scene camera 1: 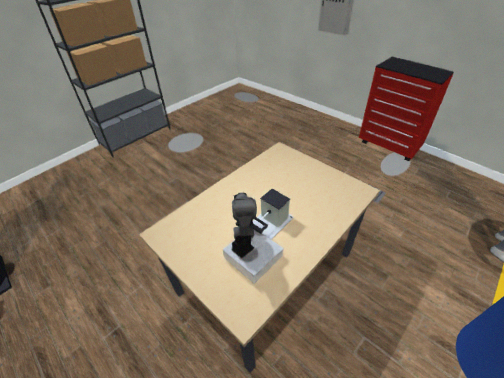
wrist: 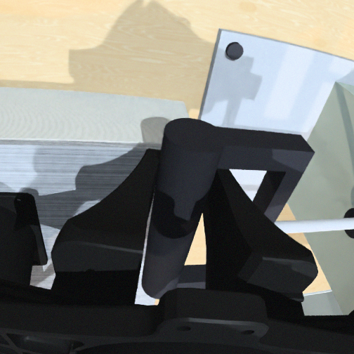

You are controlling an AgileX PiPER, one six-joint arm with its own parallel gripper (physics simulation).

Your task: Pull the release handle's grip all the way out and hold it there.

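Note:
The release handle's black grip bar (wrist: 181, 195) stands between my fingers in the wrist view, joined by a black frame (wrist: 265, 147) to a pale rod (wrist: 320, 225) that runs right into the grey-green housing (wrist: 330, 170) (scene camera 1: 275, 210). A length of rod shows between frame and housing. My gripper (wrist: 182, 170) is shut on the grip bar, one finger on each side. In the scene view the black handle (scene camera 1: 259, 225) lies between the arm and the housing; the fingers are too small to tell there.
The arm stands on a grey block (scene camera 1: 267, 255) on the wooden table (scene camera 1: 200, 210). The housing has a dark top and sits on a pale base plate (wrist: 270, 80). A red tool cabinet (scene camera 1: 404, 107) and a shelf rack with boxes stand away from the table.

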